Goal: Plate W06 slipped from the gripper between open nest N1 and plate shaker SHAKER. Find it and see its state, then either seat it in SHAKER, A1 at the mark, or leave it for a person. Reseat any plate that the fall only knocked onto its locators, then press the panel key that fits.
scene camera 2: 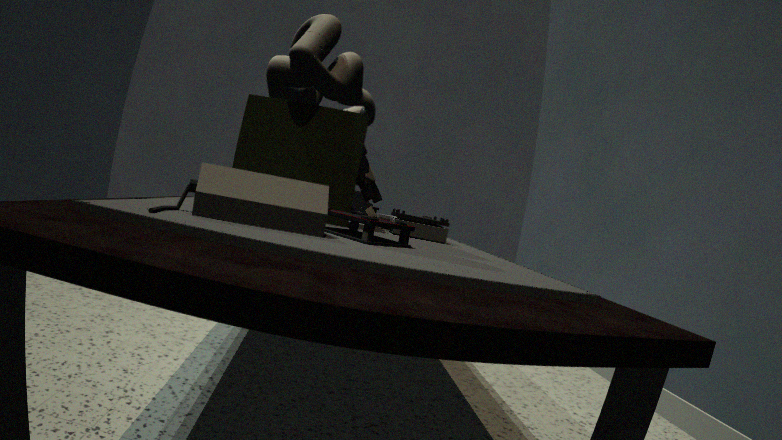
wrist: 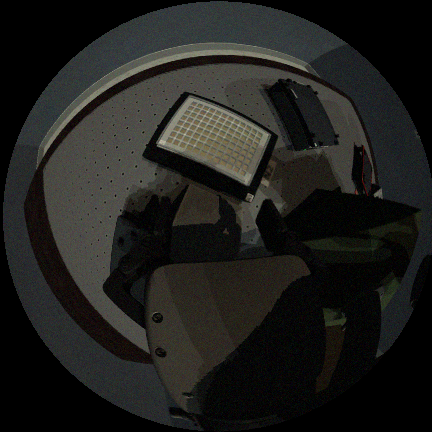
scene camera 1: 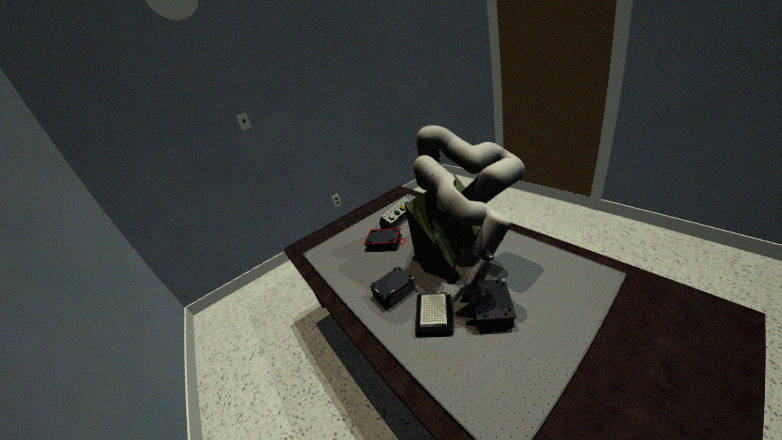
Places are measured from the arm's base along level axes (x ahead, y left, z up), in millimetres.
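Pixels of known places: gripper, between the fingertips: (scene camera 2: 374, 200) (wrist: 217, 208) (scene camera 1: 456, 292); arm's base, origin of its link: (scene camera 2: 287, 144) (wrist: 363, 300).
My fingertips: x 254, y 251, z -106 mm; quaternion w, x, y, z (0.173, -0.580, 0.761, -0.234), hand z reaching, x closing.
Note:
Ahead of a thing's pixels: the offset from my fingertips to its top centre. "pt": to the spot under its first point. Level surfaces: height alone.
A white well plate {84 mm ahead, 28 mm right, 36 mm down} (scene camera 1: 433, 309) (wrist: 213, 139) lies in a black nest {84 mm ahead, 29 mm right, 47 mm down} (scene camera 1: 418, 329) (wrist: 201, 174) marked N2; I cannot tell whether it sits flat on its locators. To its right stands an empty black nest {77 mm back, 84 mm left, 11 mm down} (scene camera 1: 500, 309). My gripper (scene camera 1: 470, 293) (wrist: 217, 208) is open and empty, low over the near left edge of that empty nest. A black box-shaped device {pt 138 mm ahead, 203 mm right, 21 mm down} (scene camera 1: 392, 285) (wrist: 306, 114) stands left of the plate. I see no other plate. The key panel {176 mm back, 666 mm right, 9 mm up} (scene camera 1: 394, 214) sits at the back left of the mat.
A red-rimmed tray {6 mm back, 539 mm right, 29 mm down} (scene camera 1: 382, 237) (wrist: 362, 169) (scene camera 2: 372, 220) lies near the panel. A tall green box (scene camera 1: 431, 235) (scene camera 2: 300, 147) (wrist: 362, 238) stands behind the arm. The grey perforated mat {75 mm down} (scene camera 1: 491, 382) covers the dark wooden table {88 mm down} (scene camera 1: 655, 355) (scene camera 2: 382, 306).

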